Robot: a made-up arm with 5 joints.
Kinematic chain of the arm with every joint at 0, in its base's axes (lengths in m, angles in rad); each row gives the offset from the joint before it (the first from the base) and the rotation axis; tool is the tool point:
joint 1: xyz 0 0 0.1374 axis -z
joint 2: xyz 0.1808 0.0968 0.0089 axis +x
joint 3: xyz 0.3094 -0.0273 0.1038 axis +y
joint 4: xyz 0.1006 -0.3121 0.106 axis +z
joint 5: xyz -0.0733 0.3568 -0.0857 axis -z
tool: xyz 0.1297 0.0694 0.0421
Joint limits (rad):
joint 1: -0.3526..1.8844
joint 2: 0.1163..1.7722
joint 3: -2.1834..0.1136
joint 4: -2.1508..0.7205
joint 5: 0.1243..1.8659
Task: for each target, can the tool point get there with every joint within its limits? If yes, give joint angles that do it. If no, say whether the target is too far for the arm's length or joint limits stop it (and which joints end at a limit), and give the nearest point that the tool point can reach.
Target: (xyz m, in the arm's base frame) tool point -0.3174 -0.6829 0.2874
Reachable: yes | joints 1.0802 0.5546 -1.5053 -1.9291 0.7059
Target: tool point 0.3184 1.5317 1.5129
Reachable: no: too far | nearest point 0.5253 0.2621 0.5562 | short by 1.603 m
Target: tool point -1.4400 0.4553 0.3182
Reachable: no: too far | nearest point -0.7289 -0.0694 0.2285 | short by 0.888 m
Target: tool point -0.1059 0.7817 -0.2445
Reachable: no: joint limits stop it (at a limit: joint 1, joint 2, joint 4, joint 5) | nearest point 0.3797 0.2700 -0.0619 | short by 0.729 m
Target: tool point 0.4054 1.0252 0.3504
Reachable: no: joint limits stop it (at a limit: joint 1, joint 2, joint 3, joint 5) | nearest point 0.5581 0.3661 0.3020 | short by 0.678 m
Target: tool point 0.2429 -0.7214 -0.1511
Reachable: yes | joints 0.8974 1.5847 -0.6679 -1.3088 1.4131
